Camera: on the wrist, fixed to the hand. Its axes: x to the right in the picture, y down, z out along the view.
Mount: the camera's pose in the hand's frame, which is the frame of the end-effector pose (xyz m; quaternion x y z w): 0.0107 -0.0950 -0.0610 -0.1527 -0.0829 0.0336 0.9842
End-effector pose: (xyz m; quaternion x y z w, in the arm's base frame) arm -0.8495 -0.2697 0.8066 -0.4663 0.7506 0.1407 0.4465
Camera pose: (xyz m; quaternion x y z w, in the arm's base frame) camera -0.8057 -0.3641 0.8518 -0.4902 0.6959 0.3068 0.4257
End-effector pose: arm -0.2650 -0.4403 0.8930 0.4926 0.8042 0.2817 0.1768
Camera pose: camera -0.3699 -0.4816 0.8808 0.5082 0.7173 0.3652 0.3064
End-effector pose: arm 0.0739 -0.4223 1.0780 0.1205 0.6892 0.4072 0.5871
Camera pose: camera 0.0452 -0.5018 1.0023 0.0859 0.5634 0.5157 0.6397
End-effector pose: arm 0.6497 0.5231 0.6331 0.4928 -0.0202 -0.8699 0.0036
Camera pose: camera 0.6978 0.6158 0.5889 0.4117 0.0961 -0.9000 0.1063
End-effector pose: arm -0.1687 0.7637 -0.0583 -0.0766 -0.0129 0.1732 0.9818
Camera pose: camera -0.1234 0.6703 -0.1039 -0.2114 -0.1180 0.2078 0.9477
